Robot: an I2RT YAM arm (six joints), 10 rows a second.
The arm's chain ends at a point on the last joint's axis. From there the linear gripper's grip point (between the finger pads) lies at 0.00 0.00 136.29 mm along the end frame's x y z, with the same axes.
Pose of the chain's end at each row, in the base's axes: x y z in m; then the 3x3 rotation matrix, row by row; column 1 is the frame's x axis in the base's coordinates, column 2 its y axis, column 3 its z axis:
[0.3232 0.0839 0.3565], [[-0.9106 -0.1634 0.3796], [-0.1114 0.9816 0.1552], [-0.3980 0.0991 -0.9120]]
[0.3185 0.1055 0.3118], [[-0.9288 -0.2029 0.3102], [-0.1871 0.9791 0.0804], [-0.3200 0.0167 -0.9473]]
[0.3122 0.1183 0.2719], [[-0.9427 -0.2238 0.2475], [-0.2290 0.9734 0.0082], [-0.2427 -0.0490 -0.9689]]
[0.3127 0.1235 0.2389], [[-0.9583 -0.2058 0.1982], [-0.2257 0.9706 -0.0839], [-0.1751 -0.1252 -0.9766]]
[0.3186 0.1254 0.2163], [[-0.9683 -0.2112 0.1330], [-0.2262 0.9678 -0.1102], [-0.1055 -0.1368 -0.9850]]
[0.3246 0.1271 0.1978], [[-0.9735 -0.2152 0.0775], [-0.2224 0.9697 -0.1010], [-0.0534 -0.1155 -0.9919]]
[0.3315 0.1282 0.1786], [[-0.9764 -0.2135 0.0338], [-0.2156 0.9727 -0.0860], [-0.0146 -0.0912 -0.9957]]
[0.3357 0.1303 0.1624], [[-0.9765 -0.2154 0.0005], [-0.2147 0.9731 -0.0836], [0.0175 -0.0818 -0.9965]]
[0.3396 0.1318 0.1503], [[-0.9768 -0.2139 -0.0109], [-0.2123 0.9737 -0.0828], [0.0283 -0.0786 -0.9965]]
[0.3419 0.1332 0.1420], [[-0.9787 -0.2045 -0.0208], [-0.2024 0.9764 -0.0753], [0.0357 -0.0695 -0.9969]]
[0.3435 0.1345 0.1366], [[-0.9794 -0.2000 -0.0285], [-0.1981 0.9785 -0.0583], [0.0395 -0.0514 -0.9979]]
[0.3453 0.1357 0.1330], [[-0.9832 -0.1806 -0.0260], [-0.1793 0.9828 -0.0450], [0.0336 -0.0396 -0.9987]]
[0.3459 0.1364 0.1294], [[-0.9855 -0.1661 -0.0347], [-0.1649 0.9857 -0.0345], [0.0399 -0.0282 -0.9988]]
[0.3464 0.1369 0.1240], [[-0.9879 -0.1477 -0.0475], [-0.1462 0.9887 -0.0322], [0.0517 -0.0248 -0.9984]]
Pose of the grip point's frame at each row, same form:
[0.3749 0.1051 0.2322], [[-0.9106 -0.1634 0.3796], [-0.1114 0.9816 0.1552], [-0.3980 0.0991 -0.9120]]
[0.3608 0.1165 0.1827], [[-0.9288 -0.2029 0.3102], [-0.1871 0.9791 0.0804], [-0.3200 0.0167 -0.9473]]
[0.3459 0.1194 0.1398], [[-0.9427 -0.2238 0.2475], [-0.2290 0.9734 0.0082], [-0.2427 -0.0490 -0.9689]]
[0.3397 0.1121 0.1058], [[-0.9583 -0.2058 0.1982], [-0.2257 0.9706 -0.0839], [-0.1751 -0.1252 -0.9766]]
[0.3367 0.1104 0.0821], [[-0.9683 -0.2112 0.1330], [-0.2262 0.9678 -0.1102], [-0.1055 -0.1368 -0.9850]]
[0.3352 0.1133 0.0626], [[-0.9735 -0.2152 0.0775], [-0.2224 0.9697 -0.1010], [-0.0534 -0.1155 -0.9919]]
[0.3361 0.1165 0.0429], [[-0.9764 -0.2135 0.0338], [-0.2156 0.9727 -0.0860], [-0.0146 -0.0912 -0.9957]]
[0.3358 0.1189 0.0266], [[-0.9765 -0.2154 0.0005], [-0.2147 0.9731 -0.0836], [0.0175 -0.0818 -0.9965]]
[0.3381 0.1205 0.0145], [[-0.9768 -0.2139 -0.0109], [-0.2123 0.9737 -0.0828], [0.0283 -0.0786 -0.9965]]
[0.3391 0.1229 0.0061], [[-0.9787 -0.2045 -0.0208], [-0.2024 0.9764 -0.0753], [0.0357 -0.0695 -0.9969]]
[0.3396 0.1266 0.0006], [[-0.9794 -0.2000 -0.0285], [-0.1981 0.9785 -0.0583], [0.0395 -0.0514 -0.9979]]
[0.3418 0.1296 -0.0031], [[-0.9832 -0.1806 -0.0260], [-0.1793 0.9828 -0.0450], [0.0336 -0.0396 -0.9987]]
[0.3412 0.1317 -0.0067], [[-0.9855 -0.1661 -0.0347], [-0.1649 0.9857 -0.0345], [0.0399 -0.0282 -0.9988]]
[0.3399 0.1325 -0.0121], [[-0.9879 -0.1477 -0.0475], [-0.1462 0.9887 -0.0322], [0.0517 -0.0248 -0.9984]]

